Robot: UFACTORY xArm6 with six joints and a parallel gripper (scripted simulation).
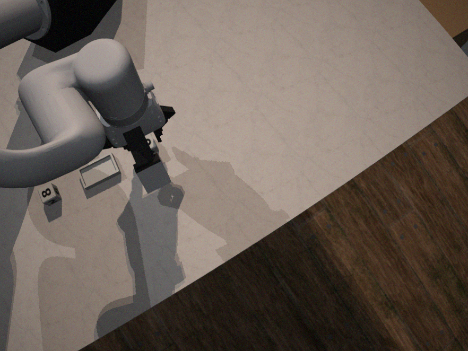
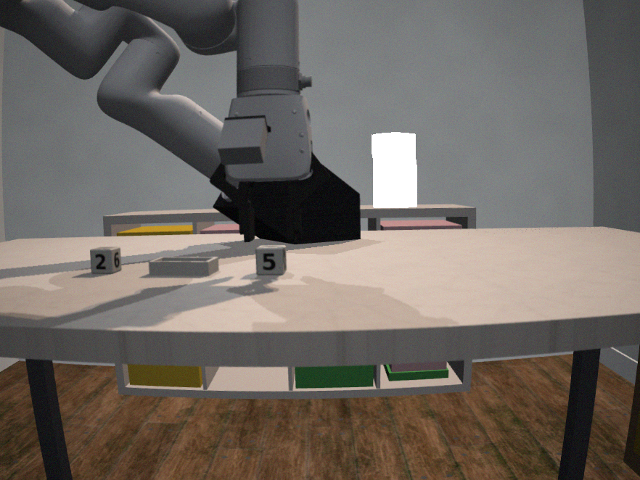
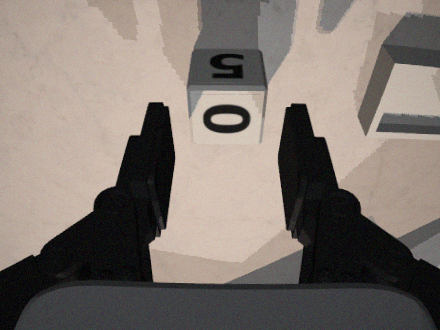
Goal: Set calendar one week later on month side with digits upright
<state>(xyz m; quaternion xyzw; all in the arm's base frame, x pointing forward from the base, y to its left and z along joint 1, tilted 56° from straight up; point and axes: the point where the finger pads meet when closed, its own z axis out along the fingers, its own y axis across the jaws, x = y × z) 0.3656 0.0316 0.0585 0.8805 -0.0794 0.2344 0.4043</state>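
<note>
Right now the grey tray is 10 cm to the right of my hand, 5 cm below it and 4 cm behind it. Also, from my hand: white cube 21 cm to the right, 8 cm behind, 4 cm below.
</note>
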